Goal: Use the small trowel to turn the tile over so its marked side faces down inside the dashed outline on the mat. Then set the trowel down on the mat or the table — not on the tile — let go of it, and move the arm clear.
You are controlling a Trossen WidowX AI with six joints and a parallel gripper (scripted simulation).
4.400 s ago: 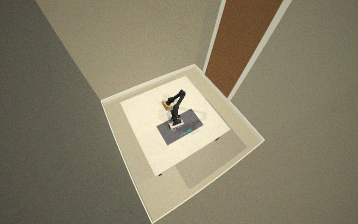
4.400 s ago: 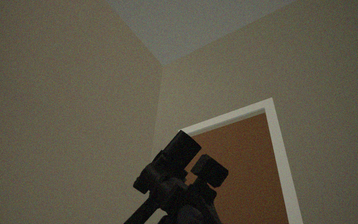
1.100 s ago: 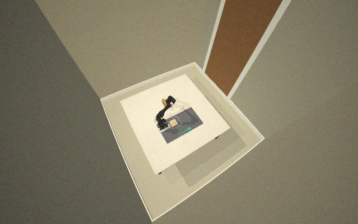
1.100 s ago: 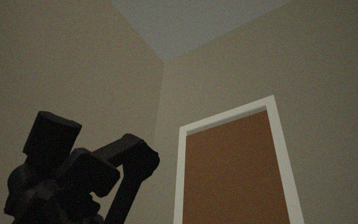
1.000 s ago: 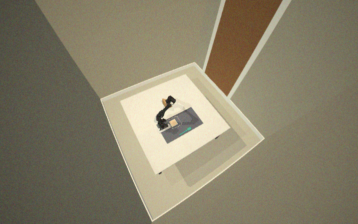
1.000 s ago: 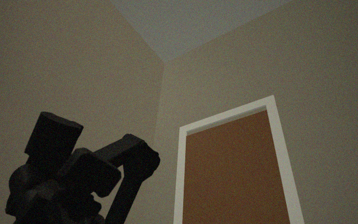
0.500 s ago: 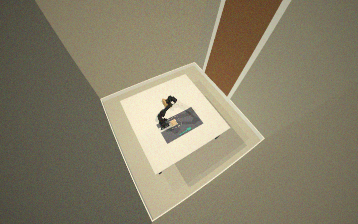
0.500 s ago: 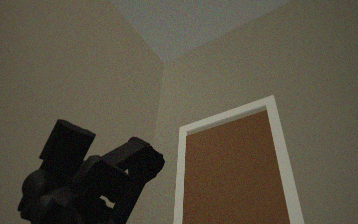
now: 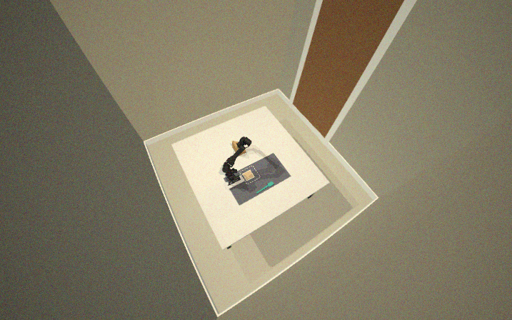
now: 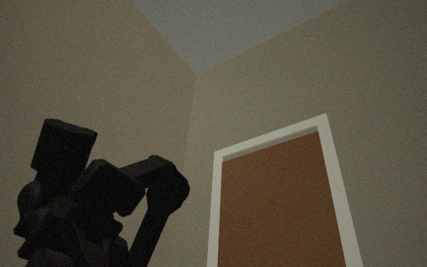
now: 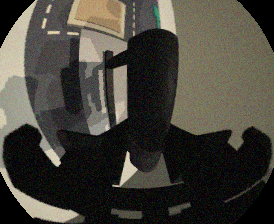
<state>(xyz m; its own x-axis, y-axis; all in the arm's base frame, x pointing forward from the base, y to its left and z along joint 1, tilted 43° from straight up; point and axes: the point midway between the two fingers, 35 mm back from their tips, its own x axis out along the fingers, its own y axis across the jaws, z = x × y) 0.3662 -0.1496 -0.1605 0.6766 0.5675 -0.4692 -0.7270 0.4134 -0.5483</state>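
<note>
The small trowel is 20 mm behind my gripper tip, 10 mm to the right of it and 10 mm below it. The rest, counted from my gripper tip: dark grey mat 270 mm to the left, 90 mm below; then tan tile 50 mm behind, 180 mm to the left, 70 mm below; then green trowel 140 mm ahead, 310 mm to the left, 70 mm below.
</note>
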